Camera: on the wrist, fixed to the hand. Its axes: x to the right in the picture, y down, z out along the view.
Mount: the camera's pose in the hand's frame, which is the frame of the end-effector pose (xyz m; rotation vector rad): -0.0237 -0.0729 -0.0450 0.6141 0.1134 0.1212
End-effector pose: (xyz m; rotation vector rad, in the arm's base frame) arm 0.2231 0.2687 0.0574 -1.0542 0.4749 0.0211
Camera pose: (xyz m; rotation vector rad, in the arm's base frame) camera 0.2028 0.1992 0.1089 -0.4247 0.5986 -0.0740
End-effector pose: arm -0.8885 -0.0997 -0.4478 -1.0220 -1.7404 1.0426
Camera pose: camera -0.8552 -0.1343 -0.3730 -0.7732 -1.1577 1.4456
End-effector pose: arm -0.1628 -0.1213 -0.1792 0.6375 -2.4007 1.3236
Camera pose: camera -0.1013 -0.1118 -0.1157 0.5460 -1.9541 2.1115
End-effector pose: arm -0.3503 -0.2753 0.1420 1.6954 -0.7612 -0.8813
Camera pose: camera -0.3198 -0.2140 0.0853 2.1797 -1.1193 -0.4812
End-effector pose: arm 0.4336 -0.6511 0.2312 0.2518 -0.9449 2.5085
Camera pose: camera 0.4880 -0.5808 0.2323 0.2381 -0.1258 2.8297
